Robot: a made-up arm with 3 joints. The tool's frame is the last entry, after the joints.
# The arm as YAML. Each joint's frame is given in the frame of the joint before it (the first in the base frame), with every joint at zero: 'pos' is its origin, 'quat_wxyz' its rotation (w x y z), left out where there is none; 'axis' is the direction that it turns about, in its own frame. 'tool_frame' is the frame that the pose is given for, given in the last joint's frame.
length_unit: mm
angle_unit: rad
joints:
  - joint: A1
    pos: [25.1, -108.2, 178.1]
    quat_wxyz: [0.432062, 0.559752, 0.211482, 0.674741]
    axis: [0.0, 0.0, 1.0]
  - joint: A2
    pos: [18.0, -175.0, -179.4]
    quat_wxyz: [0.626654, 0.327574, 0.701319, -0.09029]
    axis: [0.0, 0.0, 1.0]
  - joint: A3
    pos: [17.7, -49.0, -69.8]
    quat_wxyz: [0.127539, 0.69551, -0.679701, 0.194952]
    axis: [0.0, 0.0, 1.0]
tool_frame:
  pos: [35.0, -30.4, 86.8]
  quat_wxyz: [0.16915, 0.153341, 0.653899, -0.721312]
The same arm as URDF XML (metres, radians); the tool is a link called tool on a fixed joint. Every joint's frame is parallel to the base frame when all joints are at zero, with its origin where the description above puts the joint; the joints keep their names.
<robot name="arm">
<link name="base_link"/>
<link name="link1"/>
<link name="link2"/>
<link name="link3"/>
<link name="tool"/>
<joint name="A1" type="continuous"><parent link="base_link"/><child link="link1"/><origin xyz="0.0251 -0.1082 0.1781"/><axis xyz="0.938122 -0.198305 0.283907"/></joint>
<joint name="A2" type="continuous"><parent link="link1"/><child link="link2"/><origin xyz="-0.1077 0.1443 -0.1752"/><axis xyz="0 1 0"/></joint>
<joint name="A3" type="continuous"><parent link="link2"/><child link="link3"/><origin xyz="-0.0177 -0.0698 -0.049"/><axis xyz="-0.097797 -0.891476 -0.442388"/></joint>
<joint name="tool_joint" type="fixed"><parent link="link3"/><child link="tool"/><origin xyz="-0.0387 -0.0592 -0.0684" rpy="0 -1.5708 0"/></joint>
</robot>

